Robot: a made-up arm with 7 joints.
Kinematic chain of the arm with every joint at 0, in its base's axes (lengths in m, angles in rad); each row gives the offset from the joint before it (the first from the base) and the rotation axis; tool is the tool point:
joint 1: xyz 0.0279 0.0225 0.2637 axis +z
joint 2: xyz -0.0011 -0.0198 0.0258 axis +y
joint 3: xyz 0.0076 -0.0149 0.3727 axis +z
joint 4: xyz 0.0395 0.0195 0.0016 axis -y
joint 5: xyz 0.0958 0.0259 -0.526 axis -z
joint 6: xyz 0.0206 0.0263 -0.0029 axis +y
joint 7: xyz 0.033 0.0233 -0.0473 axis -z
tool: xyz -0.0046 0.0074 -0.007
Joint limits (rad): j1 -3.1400..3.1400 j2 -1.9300..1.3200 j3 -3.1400..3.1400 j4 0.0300..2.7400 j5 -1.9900..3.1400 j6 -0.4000..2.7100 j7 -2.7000..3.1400
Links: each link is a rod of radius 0.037 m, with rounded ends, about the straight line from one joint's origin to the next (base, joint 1, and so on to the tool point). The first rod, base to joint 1, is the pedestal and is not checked.
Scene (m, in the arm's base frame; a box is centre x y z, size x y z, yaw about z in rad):
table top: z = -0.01
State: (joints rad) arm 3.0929 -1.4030 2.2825 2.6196 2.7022 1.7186 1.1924
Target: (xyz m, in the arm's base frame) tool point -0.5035 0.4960 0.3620
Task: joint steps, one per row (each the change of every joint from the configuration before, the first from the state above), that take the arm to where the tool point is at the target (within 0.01 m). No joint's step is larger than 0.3 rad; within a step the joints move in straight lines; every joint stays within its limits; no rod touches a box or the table.
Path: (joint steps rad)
1: -0.1720 0.2765 -0.2289 -0.1842 0.0297 -0.0240 -0.0001
2: -0.1720 0.2766 -0.2289 -0.1841 0.0297 -0.0240 -0.0002
3: -0.1720 0.2765 -0.2288 -0.1842 0.0297 -0.0241 -0.0001
4: -0.1721 0.2765 -0.2289 -0.1842 0.0297 -0.0240 -0.0002
5: -0.1720 0.2766 -0.2289 -0.1841 0.0297 -0.0240 -0.0001
6: -0.1720 0.2765 -0.2289 -0.1842 0.0297 -0.0240 -0.0001
7: -0.1720 0.2765 -0.2288 -0.1842 0.0297 -0.0240 -0.0002

